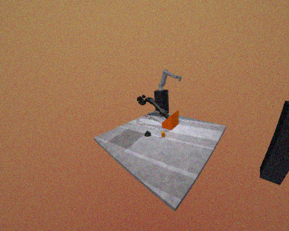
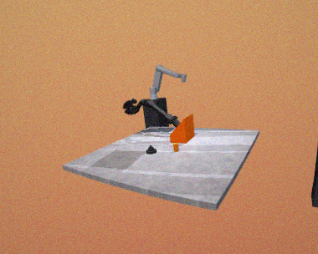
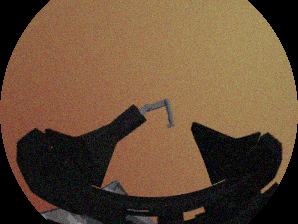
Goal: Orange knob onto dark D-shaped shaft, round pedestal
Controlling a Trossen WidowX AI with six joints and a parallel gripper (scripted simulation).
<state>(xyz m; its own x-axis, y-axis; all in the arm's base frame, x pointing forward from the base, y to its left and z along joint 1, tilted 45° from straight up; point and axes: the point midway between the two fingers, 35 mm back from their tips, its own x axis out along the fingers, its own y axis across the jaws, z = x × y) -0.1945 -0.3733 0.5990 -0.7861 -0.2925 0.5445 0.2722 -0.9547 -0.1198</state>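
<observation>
Now: gripper tip 460 mm short of the orange knob, 800 mm to the right of it and 300 mm above it. Round my gripper tip: dark pedestal 540 mm ahead, 610 mm to the left, 290 mm below.
</observation>
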